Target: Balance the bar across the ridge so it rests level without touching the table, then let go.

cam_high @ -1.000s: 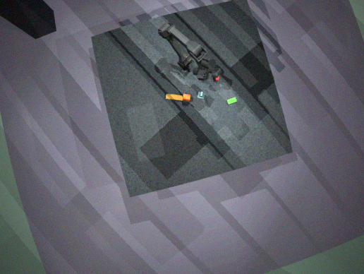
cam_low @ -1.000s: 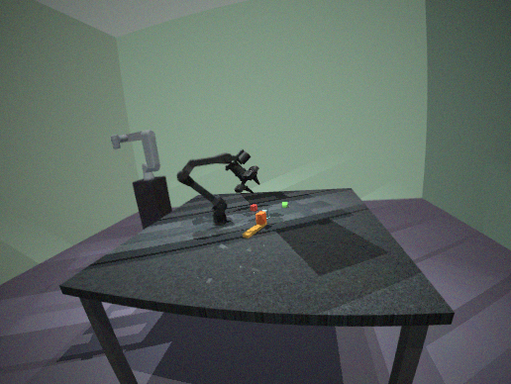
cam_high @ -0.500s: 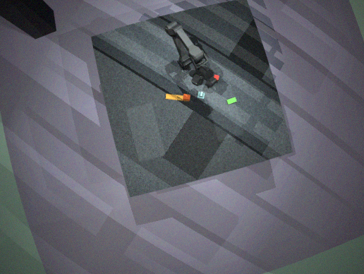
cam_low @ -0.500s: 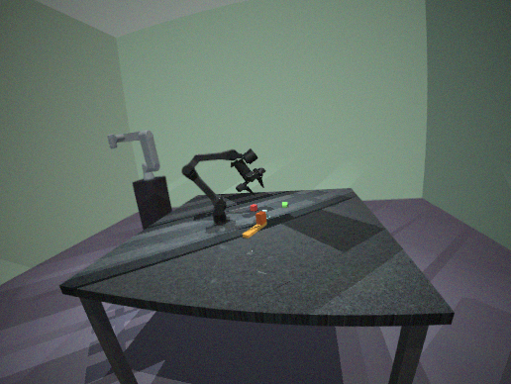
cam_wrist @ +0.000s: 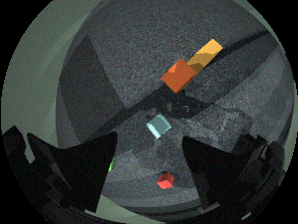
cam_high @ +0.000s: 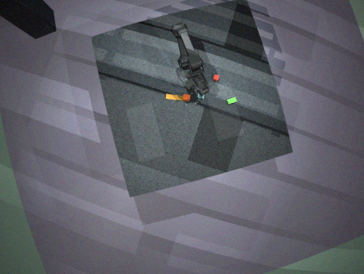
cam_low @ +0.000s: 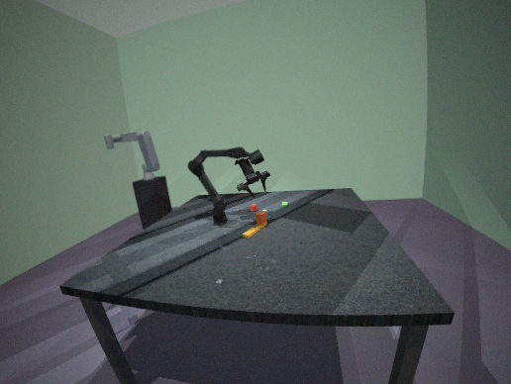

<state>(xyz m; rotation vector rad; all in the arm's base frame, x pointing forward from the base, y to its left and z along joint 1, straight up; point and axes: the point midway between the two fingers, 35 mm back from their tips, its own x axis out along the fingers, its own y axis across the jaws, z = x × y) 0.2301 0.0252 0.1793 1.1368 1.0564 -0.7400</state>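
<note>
Now: the ridge 10 cm below my gripper tip, 3 cm to the left of it and 1 cm ahead of it. From my gripper tip the other things lie so: green block (24 cm to the left, 14 cm below, 11 cm ahead); red cube (18 cm to the left, 13 cm below, 8 cm behind).
</note>
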